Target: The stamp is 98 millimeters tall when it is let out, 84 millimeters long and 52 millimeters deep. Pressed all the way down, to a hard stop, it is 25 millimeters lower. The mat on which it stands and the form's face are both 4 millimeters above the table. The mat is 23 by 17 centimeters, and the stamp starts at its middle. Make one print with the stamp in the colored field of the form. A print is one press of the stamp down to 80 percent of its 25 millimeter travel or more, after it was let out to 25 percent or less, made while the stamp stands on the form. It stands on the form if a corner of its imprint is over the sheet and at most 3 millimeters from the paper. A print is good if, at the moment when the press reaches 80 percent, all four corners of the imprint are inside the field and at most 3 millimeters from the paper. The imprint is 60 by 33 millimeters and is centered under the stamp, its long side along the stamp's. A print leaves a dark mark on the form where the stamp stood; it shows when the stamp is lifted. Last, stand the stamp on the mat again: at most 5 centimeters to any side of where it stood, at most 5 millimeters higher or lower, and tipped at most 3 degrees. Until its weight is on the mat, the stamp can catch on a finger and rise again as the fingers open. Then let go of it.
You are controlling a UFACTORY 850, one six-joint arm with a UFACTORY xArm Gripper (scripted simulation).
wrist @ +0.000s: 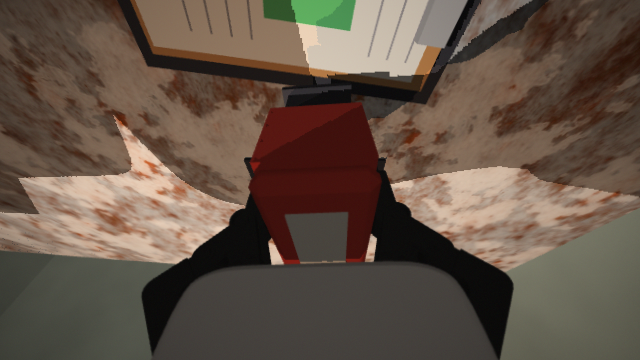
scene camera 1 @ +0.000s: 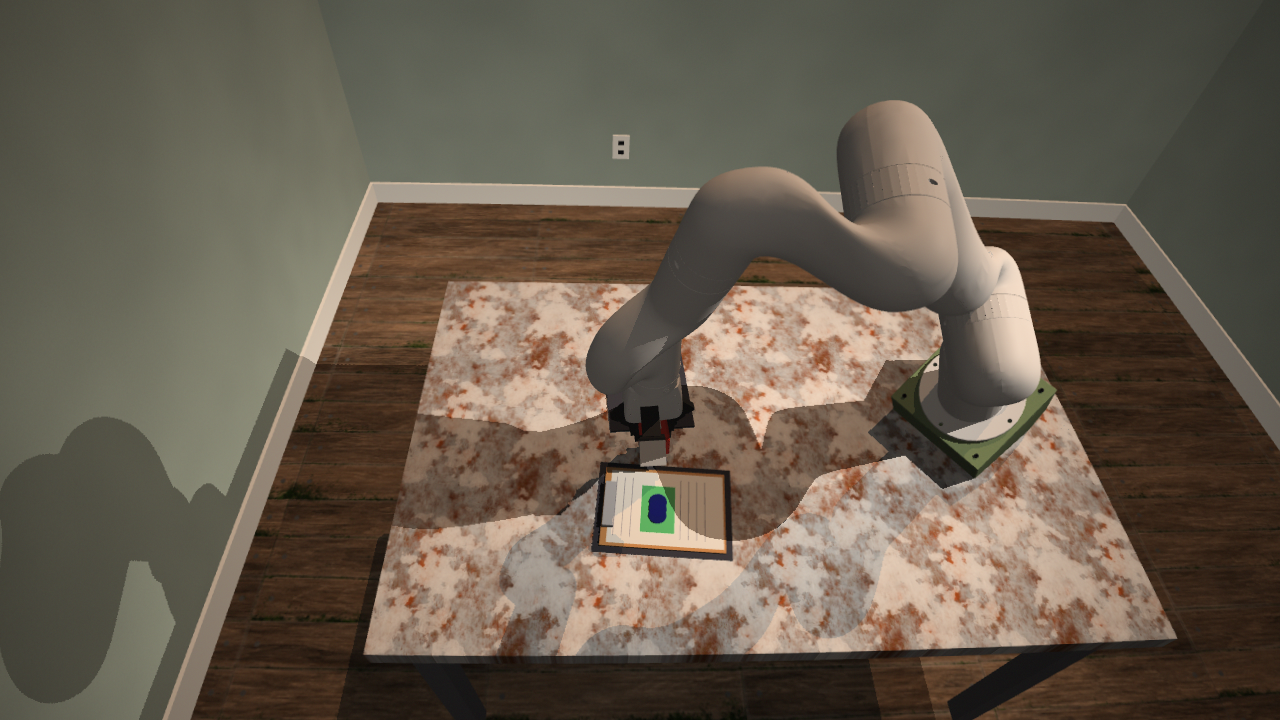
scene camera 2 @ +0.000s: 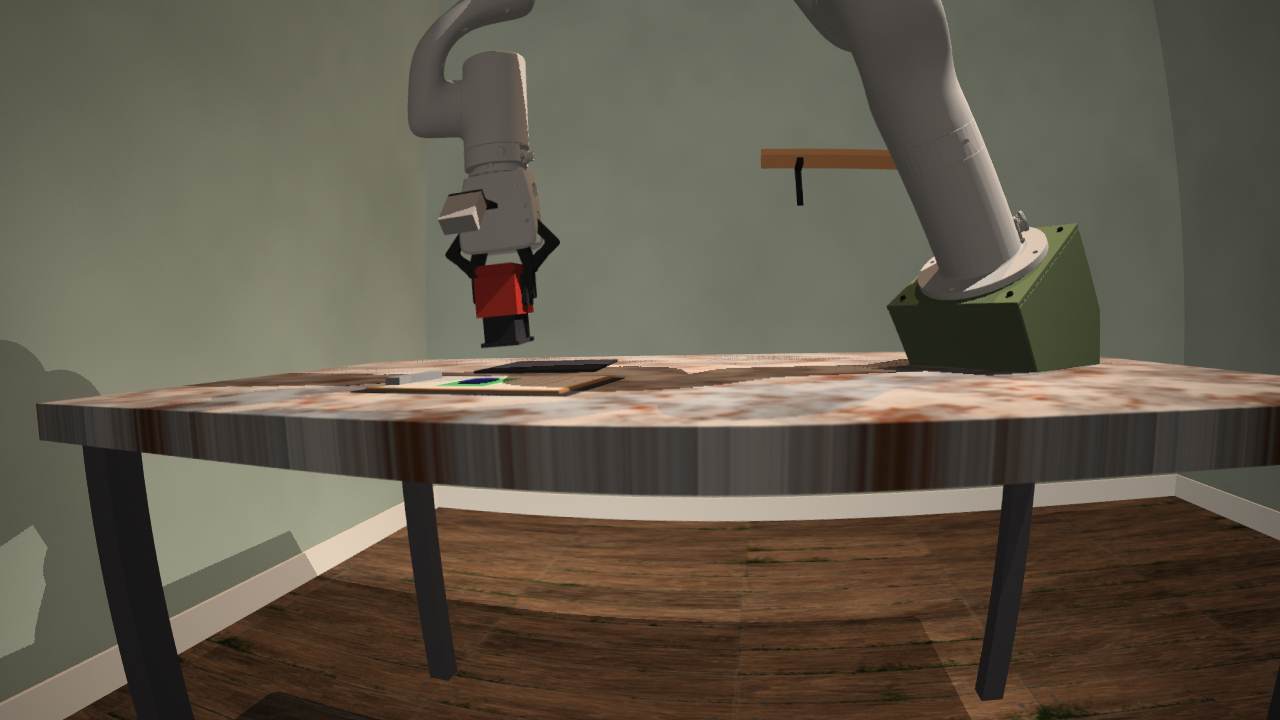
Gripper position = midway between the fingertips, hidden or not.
Observation:
I see my gripper (scene camera 2: 505, 307), a red stamp (wrist: 316, 186), a dark mat (scene camera 2: 559, 366) and a form (scene camera 1: 698, 525).
My gripper shows as well in the wrist view (wrist: 320, 170) and in scene camera 1 (scene camera 1: 651, 433). The dark mat shows as well in scene camera 1 (scene camera 1: 614, 400). The form also shows in the wrist view (wrist: 399, 57).

